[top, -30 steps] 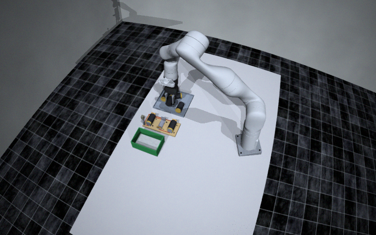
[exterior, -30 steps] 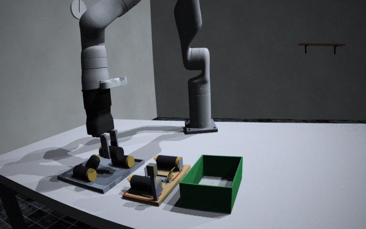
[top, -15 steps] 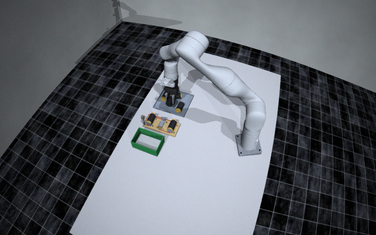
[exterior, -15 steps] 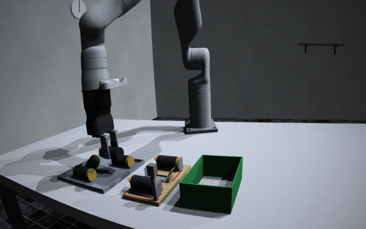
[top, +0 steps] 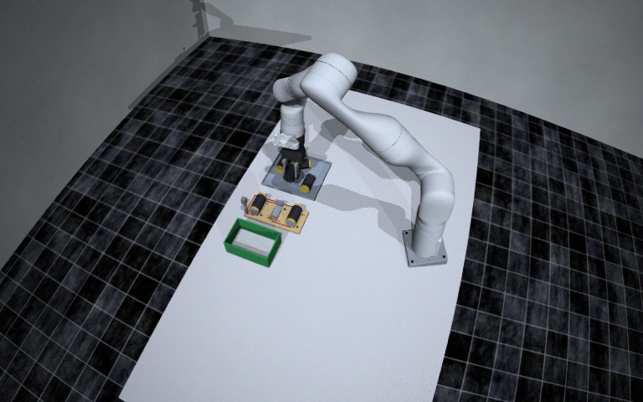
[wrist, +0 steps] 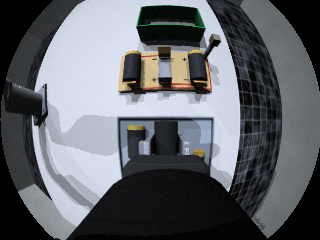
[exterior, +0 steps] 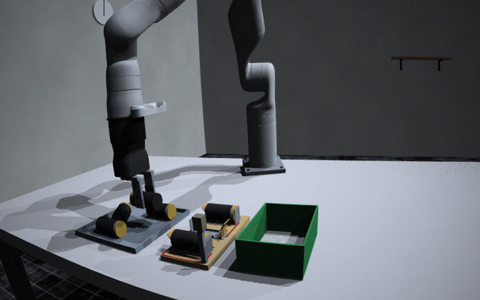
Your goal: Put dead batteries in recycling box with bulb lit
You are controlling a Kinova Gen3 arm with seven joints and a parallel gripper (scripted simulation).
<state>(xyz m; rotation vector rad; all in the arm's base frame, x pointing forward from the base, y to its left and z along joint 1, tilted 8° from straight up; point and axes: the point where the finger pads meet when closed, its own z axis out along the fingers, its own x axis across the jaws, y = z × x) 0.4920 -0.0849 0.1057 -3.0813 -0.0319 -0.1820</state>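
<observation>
The grey tray is 7 cm below my hand and 5 cm to the right of it. From my hand the other things lie so: green recycling box 28 cm to the left, 6 cm below, 1 cm ahead.
</observation>
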